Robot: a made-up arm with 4 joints.
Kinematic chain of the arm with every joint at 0, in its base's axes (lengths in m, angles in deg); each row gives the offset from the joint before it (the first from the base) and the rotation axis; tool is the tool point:
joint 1: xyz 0 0 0.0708 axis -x
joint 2: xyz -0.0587 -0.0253 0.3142 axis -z
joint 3: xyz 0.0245 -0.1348 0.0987 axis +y
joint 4: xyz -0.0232 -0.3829 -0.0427 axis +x
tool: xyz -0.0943 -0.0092 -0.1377
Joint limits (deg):
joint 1: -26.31..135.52
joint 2: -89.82..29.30
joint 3: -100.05..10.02
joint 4: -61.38..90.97
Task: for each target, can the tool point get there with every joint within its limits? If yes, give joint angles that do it. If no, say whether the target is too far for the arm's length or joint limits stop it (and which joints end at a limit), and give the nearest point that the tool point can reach.
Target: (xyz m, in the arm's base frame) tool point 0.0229 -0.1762 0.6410
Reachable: yes | joints 53.22 -3.62 -39.51 -5.91
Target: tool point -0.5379 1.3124 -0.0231
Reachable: no: too far | nearest point -0.3803 0.6570 0.2475 | short by 0.726 m
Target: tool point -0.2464 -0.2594 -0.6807
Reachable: no: joint limits stop it (at a limit: joint 1) | nearest point -0.2319 -0.5573 0.0157 | short by 0.758 m
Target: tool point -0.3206 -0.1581 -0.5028
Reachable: no: joint limits stop it (at a limit: joint 1, joint 2) | nearest point -0.2997 -0.5078 0.0413 | short by 0.647 m
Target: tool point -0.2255 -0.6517 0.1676
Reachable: yes | joints -12.44 13.43 -23.89 -39.77
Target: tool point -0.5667 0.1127 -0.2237
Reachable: no: joint limits stop it (at a limit: joint 1, joint 2, joint 3) | nearest point -0.3444 0.4600 0.0497 | short by 0.495 m
